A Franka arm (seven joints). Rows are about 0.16 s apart.
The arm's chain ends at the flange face. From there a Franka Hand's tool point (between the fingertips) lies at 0.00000 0.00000 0.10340 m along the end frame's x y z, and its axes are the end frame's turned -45 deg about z.
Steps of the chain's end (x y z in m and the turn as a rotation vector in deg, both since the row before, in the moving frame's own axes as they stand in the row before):
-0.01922 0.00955 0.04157 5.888 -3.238 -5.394
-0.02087 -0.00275 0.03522 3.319 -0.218 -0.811
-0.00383 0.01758 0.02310 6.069 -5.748 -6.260
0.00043 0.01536 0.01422 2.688 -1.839 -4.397
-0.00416 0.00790 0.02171 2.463 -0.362 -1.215
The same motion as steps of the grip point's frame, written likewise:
-0.01752 -0.01860 0.04086 6.453 1.874 -5.394
-0.00889 -0.02124 0.03505 2.501 2.193 -0.811
-0.01555 -0.00530 0.02200 8.356 0.227 -6.260
-0.00970 0.00536 0.01405 3.201 0.600 -4.397
-0.00589 -0.00099 0.02161 1.998 1.486 -1.215

